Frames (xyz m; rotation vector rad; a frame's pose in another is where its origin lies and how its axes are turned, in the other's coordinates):
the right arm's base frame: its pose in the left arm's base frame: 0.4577 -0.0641 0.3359 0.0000 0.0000 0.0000
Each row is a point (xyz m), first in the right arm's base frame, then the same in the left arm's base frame.
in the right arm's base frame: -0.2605 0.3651 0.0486
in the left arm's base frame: 0.1972 0.3010 0.3845
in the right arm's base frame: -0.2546 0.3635 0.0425
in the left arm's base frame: 0.2031 0.2994 0.3784
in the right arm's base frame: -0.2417 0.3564 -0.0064
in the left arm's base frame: 0.2160 0.2923 0.3295
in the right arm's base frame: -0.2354 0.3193 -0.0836
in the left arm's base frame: 0.2223 0.2552 0.2523
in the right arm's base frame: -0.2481 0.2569 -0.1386
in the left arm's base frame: 0.2096 0.1928 0.1973
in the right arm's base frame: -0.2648 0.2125 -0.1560
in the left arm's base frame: 0.1929 0.1484 0.1799
